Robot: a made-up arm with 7 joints. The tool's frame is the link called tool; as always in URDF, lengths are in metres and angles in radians. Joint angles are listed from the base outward.
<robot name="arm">
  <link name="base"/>
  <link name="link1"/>
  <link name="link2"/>
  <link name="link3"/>
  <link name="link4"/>
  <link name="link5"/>
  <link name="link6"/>
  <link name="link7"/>
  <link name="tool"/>
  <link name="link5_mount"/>
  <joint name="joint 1" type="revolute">
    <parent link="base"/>
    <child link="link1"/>
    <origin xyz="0 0 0.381" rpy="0 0 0"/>
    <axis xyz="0 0 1"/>
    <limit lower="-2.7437" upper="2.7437"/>
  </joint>
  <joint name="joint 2" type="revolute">
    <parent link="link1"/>
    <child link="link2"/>
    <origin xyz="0 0 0" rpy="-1.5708 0 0"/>
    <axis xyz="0 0 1"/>
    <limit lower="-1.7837" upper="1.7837"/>
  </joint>
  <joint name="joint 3" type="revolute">
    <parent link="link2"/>
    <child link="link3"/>
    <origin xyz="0 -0.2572 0" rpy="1.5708 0 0"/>
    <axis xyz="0 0 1"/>
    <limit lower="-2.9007" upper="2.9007"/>
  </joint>
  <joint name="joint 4" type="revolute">
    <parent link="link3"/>
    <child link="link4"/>
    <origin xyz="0.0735 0 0" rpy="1.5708 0 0"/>
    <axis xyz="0 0 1"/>
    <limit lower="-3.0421" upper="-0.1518"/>
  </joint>
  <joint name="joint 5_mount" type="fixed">
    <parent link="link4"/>
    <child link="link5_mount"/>
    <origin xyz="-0.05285 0.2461 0" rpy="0 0 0"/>
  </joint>
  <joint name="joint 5" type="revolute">
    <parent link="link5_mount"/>
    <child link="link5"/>
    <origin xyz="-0.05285 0.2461 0" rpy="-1.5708 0 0"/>
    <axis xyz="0 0 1"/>
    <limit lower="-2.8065" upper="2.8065"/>
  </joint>
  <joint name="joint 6" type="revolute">
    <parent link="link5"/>
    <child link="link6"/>
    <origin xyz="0 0 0" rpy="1.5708 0 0"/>
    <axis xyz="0 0 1"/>
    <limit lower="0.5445" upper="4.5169"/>
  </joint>
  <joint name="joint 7" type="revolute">
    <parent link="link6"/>
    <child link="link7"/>
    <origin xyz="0.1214 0 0" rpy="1.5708 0 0"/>
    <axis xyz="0 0 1"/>
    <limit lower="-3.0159" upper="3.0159"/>
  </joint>
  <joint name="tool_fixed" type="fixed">
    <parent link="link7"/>
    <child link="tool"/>
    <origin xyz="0 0 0" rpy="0 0 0"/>
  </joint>
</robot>
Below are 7 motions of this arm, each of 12 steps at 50 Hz.
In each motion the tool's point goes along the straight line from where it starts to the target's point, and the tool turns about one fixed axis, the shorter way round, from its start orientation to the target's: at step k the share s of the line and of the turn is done. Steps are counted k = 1, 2, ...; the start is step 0. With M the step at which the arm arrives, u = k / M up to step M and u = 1 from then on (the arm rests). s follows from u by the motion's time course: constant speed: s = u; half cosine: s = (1 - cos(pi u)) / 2; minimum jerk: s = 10 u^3 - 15 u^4 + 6 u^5.
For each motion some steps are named. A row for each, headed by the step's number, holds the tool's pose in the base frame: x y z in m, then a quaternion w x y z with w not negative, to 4 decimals.
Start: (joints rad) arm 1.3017 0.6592 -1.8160 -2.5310 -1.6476 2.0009 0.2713
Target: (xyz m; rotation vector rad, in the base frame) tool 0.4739 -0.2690 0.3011 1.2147 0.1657 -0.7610
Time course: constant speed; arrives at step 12
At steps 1, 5, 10, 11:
1: 0.4403 -0.2916 0.2863 0.7394 0.5547 0.1376 -0.3559
5: 0.4525 -0.2834 0.2917 0.7439 0.5555 0.1152 -0.3533
10: 0.4678 -0.2731 0.2984 0.7490 0.5559 0.0871 -0.3498
11: 0.4708 -0.2711 0.2998 0.7499 0.5560 0.0815 -0.3491

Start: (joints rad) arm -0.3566 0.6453 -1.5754 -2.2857 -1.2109 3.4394 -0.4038
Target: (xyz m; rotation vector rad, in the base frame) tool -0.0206 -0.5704 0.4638 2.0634 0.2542 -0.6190
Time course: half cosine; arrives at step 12
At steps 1, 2, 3, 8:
1: -0.0608 -0.5273 0.3735 0.3785 0.8920 0.0605 -0.2396
2: -0.0588 -0.5294 0.3780 0.3831 0.8897 0.0627 -0.2404
3: -0.0555 -0.5329 0.3853 0.3904 0.8859 0.0662 -0.2415
8: -0.0308 -0.5594 0.4408 0.4452 0.8550 0.0927 -0.2494

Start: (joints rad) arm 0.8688 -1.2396 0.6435 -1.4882 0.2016 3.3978 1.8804
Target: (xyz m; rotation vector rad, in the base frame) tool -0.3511 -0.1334 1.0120 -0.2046 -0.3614 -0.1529
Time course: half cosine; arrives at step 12
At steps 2, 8, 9, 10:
2: -0.4404 -0.0824 0.9557 0.9628 -0.1534 -0.2224 0.0030
8: -0.3750 -0.1197 0.9969 0.9732 -0.1155 -0.1910 -0.0548
9: -0.3651 -0.1254 1.0032 0.9743 -0.1097 -0.1862 -0.0635
10: -0.3575 -0.1297 1.0080 0.9751 -0.1052 -0.1824 -0.0702

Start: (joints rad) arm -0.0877 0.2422 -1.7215 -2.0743 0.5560 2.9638 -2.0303
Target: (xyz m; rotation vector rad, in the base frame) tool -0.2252 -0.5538 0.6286 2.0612 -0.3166 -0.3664
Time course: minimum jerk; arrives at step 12
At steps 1, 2, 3, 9, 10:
1: -0.1587 -0.5951 0.6038 0.4462 0.8865 -0.0719 -0.0995
2: -0.1607 -0.5938 0.6045 0.4476 0.8854 -0.0737 -0.1011
3: -0.1653 -0.5910 0.6062 0.4508 0.8831 -0.0777 -0.1046
9: -0.2183 -0.5581 0.6260 0.4857 0.8529 -0.1243 -0.1456
10: -0.2228 -0.5553 0.6277 0.4886 0.8501 -0.1283 -0.1490

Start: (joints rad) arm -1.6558 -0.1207 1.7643 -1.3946 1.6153 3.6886 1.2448
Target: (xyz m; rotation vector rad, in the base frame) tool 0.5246 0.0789 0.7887 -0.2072 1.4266 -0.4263
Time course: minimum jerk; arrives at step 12
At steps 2, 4, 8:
2: 0.4922 0.0035 0.8102 0.7138 0.0325 0.6444 -0.2723
4: 0.4981 0.0171 0.8063 0.7181 0.0096 0.6461 -0.2585
8: 0.5176 0.0625 0.7934 0.7283 -0.0666 0.6485 -0.2112

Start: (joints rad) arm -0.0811 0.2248 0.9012 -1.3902 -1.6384 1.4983 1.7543
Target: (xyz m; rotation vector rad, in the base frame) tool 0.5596 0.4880 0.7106 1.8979 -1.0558 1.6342
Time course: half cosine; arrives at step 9
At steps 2, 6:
2: 0.5507 0.4697 0.7441 0.2054 0.6488 -0.3753 0.6294
6: 0.5571 0.4828 0.7201 0.2089 0.6733 -0.3786 0.5998

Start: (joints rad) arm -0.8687 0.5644 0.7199 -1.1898 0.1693 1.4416 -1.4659
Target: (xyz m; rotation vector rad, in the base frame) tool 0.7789 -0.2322 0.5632 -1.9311 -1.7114 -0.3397
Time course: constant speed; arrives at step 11
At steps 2, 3, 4, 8, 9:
2: 0.7578 -0.2598 0.6078 0.2472 -0.7619 -0.5839 -0.1324
3: 0.7601 -0.2567 0.6029 0.2494 -0.7569 -0.5896 -0.1317
4: 0.7625 -0.2537 0.5979 0.2515 -0.7518 -0.5952 -0.1310
8: 0.7719 -0.2414 0.5781 0.2600 -0.7312 -0.6175 -0.1281
9: 0.7742 -0.2383 0.5731 0.2621 -0.7259 -0.6230 -0.1273

